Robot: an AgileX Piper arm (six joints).
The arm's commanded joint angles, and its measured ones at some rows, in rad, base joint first. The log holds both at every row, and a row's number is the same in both.
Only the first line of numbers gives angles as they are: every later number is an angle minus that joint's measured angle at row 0.
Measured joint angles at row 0:
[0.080, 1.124, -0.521, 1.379, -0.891, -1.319]
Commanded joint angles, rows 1 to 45:
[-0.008, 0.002, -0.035, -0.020, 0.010, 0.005]
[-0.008, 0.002, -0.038, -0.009, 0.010, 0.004]
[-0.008, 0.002, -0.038, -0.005, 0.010, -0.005]
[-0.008, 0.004, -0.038, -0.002, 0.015, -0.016]
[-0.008, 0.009, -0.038, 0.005, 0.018, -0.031]
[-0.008, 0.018, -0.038, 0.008, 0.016, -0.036]
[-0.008, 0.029, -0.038, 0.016, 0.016, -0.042]
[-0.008, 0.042, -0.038, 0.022, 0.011, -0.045]
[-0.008, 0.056, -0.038, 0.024, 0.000, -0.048]
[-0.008, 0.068, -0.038, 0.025, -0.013, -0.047]
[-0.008, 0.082, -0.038, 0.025, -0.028, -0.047]
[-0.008, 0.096, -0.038, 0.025, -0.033, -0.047]
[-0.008, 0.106, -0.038, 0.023, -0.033, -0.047]
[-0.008, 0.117, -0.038, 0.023, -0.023, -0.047]
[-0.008, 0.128, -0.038, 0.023, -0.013, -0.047]
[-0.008, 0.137, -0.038, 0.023, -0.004, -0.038]
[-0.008, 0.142, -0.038, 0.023, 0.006, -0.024]
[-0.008, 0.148, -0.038, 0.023, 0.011, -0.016]
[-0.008, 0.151, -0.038, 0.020, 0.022, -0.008]
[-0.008, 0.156, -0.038, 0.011, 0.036, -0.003]
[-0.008, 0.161, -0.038, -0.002, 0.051, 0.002]
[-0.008, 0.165, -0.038, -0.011, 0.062, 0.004]
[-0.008, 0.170, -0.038, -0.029, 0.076, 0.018]
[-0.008, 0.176, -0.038, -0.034, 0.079, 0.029]
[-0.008, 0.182, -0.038, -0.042, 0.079, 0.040]
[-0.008, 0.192, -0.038, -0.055, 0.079, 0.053]
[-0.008, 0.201, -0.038, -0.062, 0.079, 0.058]
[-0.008, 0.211, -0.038, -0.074, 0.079, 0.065]
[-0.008, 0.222, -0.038, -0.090, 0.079, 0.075]
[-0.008, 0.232, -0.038, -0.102, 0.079, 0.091]
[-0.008, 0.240, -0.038, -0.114, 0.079, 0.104]
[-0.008, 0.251, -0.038, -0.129, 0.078, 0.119]
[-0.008, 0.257, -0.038, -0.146, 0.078, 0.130]
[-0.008, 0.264, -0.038, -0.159, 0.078, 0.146]
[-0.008, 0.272, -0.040, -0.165, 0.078, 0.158]
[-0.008, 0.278, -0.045, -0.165, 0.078, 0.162]
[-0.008, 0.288, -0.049, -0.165, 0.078, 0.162]
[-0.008, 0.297, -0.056, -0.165, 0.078, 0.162]
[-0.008, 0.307, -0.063, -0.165, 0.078, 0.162]
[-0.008, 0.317, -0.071, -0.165, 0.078, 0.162]
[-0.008, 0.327, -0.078, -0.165, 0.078, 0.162]
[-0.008, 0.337, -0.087, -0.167, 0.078, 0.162]
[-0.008, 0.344, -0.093, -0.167, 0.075, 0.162]
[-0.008, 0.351, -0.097, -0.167, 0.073, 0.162]
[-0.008, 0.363, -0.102, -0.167, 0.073, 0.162]
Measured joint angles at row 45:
[-0.006, 0.326, -0.080, -0.146, 0.042, 0.156]
